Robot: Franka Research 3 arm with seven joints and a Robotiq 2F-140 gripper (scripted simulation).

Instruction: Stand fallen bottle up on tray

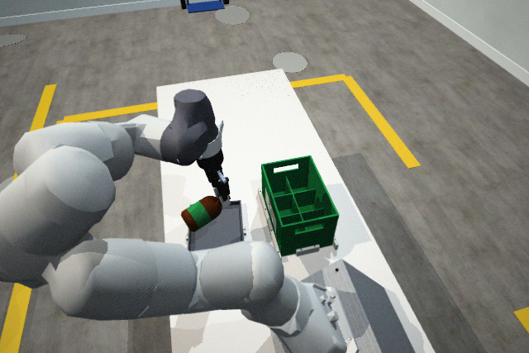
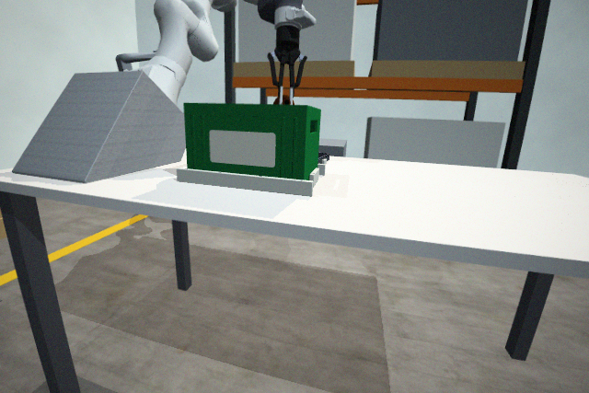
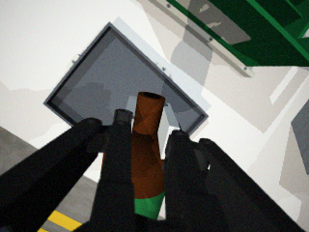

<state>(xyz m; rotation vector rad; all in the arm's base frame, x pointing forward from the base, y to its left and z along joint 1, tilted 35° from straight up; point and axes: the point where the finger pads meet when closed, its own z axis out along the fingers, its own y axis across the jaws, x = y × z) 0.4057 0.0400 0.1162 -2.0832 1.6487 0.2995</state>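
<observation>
Right now my hand is 10 mm past the brown bottle, 50 mm to the right of it and 20 mm above it. From my hand the other things lie so: grey tray: 10 mm ahead, 40 mm to the left, 200 mm below; green crate: 30 mm behind, 250 mm to the right, 130 mm below.
</observation>
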